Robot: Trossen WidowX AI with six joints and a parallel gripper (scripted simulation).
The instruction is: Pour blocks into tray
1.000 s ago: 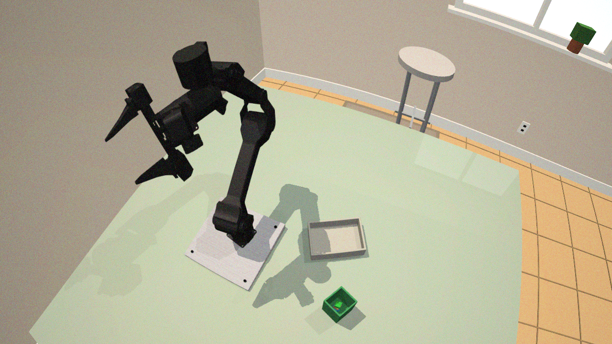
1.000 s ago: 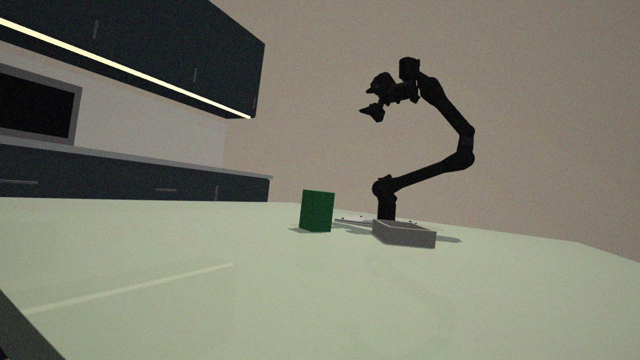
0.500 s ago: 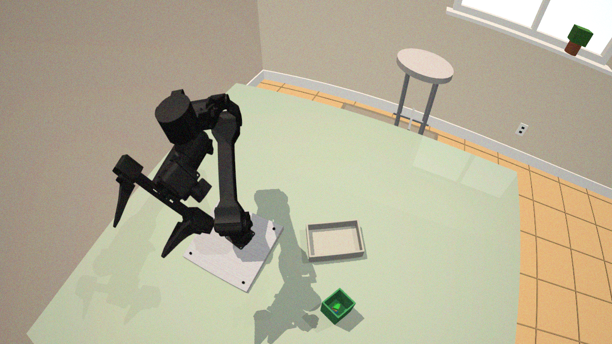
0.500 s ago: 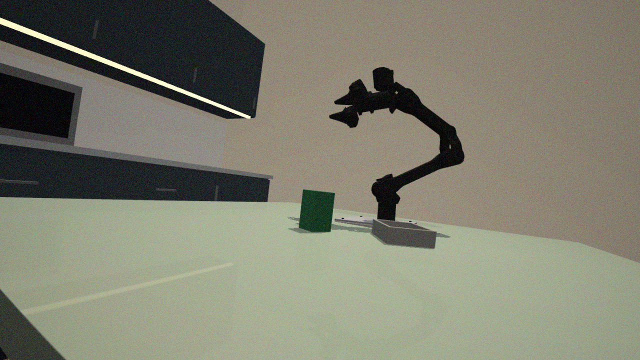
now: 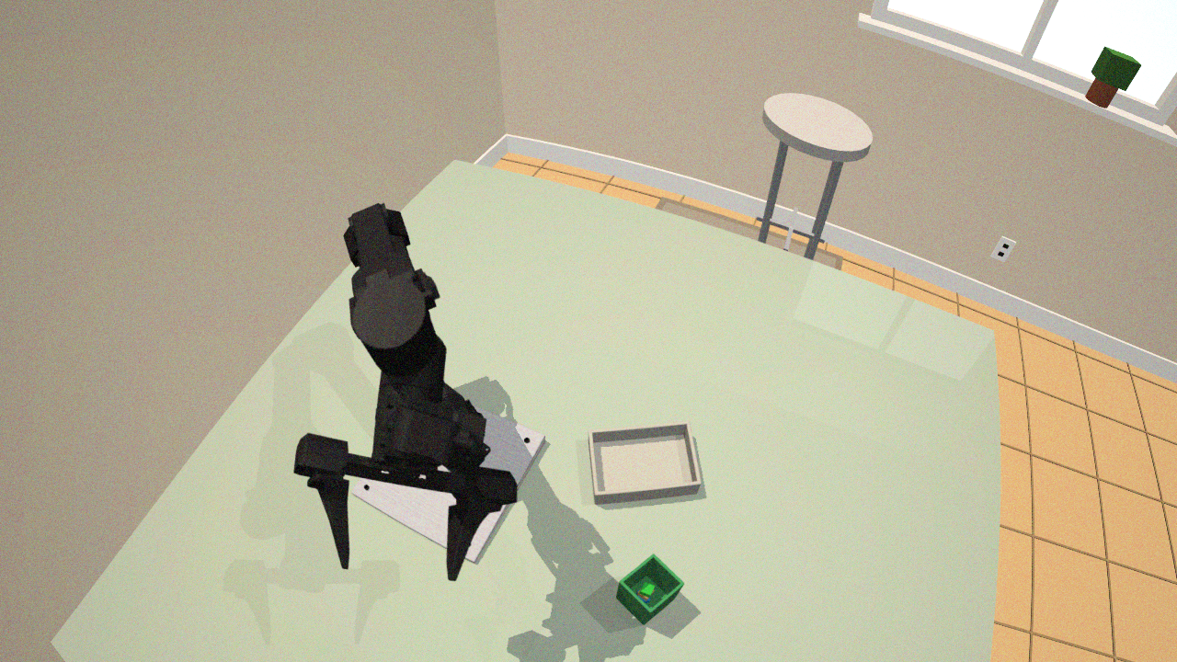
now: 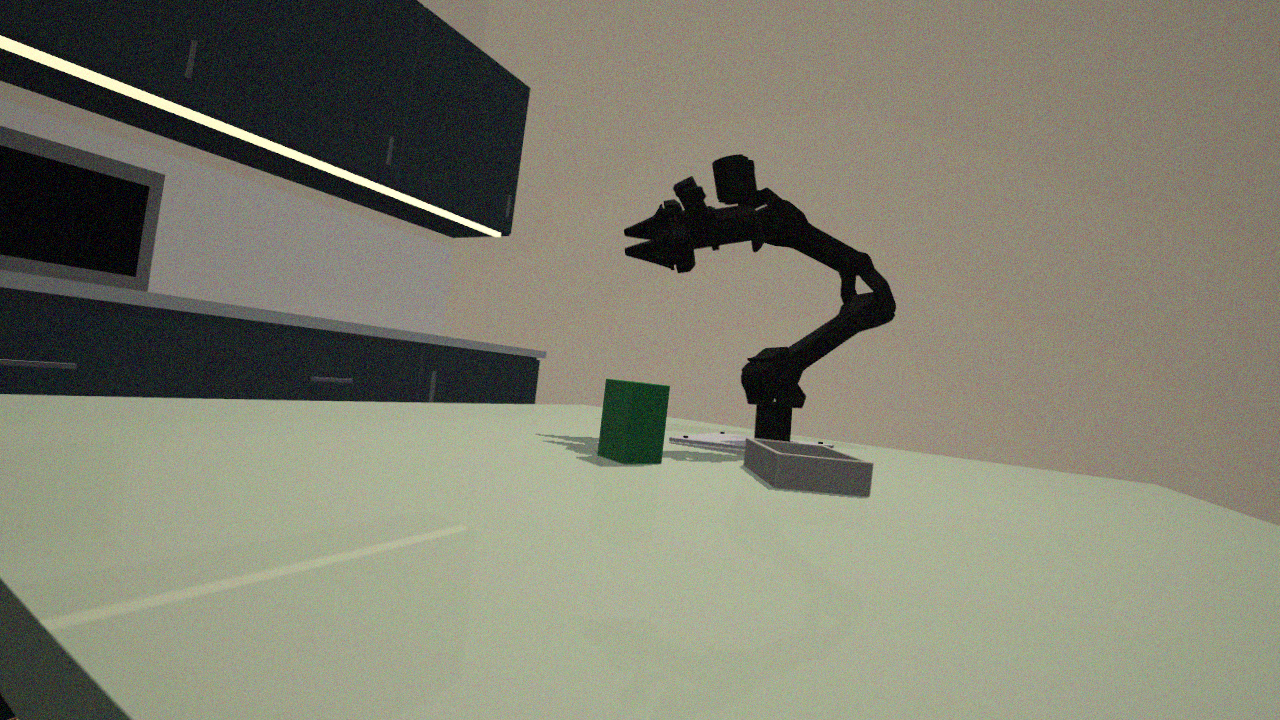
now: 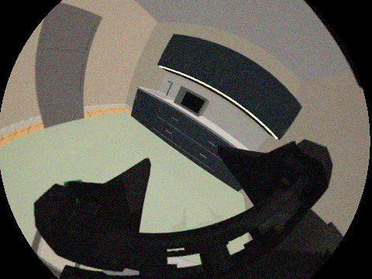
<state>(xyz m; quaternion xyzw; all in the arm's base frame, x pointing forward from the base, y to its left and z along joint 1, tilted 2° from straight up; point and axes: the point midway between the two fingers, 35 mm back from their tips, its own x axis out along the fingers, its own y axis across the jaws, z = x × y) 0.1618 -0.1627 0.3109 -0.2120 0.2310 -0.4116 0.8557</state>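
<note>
Right now my gripper tip is 15 cm short of the green cup, 18 cm to the right of it and 28 cm above it.
</note>
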